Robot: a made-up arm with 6 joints.
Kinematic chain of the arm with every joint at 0, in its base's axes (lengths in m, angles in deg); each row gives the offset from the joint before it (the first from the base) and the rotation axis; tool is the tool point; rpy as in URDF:
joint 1: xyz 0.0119 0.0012 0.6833 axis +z
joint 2: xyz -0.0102 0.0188 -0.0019 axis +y
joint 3: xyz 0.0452 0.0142 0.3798 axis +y
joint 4: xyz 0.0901 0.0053 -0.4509 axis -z
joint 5: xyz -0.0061 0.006 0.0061 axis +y
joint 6: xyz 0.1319 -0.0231 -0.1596 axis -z
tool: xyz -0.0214 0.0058 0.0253 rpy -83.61 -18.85 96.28
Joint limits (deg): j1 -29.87..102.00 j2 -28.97..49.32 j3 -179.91..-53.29 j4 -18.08..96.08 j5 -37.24..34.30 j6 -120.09..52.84
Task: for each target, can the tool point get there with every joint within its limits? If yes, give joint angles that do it. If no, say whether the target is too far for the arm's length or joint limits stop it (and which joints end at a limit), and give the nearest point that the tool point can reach.
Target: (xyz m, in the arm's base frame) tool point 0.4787 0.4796 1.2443
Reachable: yes | joints 42.74 6.67 -98.22 -4.03 8.28 4.30
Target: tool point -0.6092 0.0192 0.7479
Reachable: no: joint limits stop it (at a limit: joint 2, joint 3, joint 5, joint 6) | nearest point -0.6140 0.0193 1.3111 | short by 0.563 m
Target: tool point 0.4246 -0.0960 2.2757
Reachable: no: too far | nearest point 0.2653 -0.0585 1.6747 | short by 0.623 m
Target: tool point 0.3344 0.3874 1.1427
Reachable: yes | joints 63.17 -10.17 -76.47 74.71 -25.96 -24.93
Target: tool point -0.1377 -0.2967 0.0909
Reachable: no: joint limits stop it (at a limit: joint 1, joint 2, joint 3, joint 4, joint 6) | nearest point 0.2937 -0.2769 0.3336 | short by 0.495 m
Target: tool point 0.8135 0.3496 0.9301
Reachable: yes | joints 25.81 37.59 -116.76 60.42 18.29 -69.55
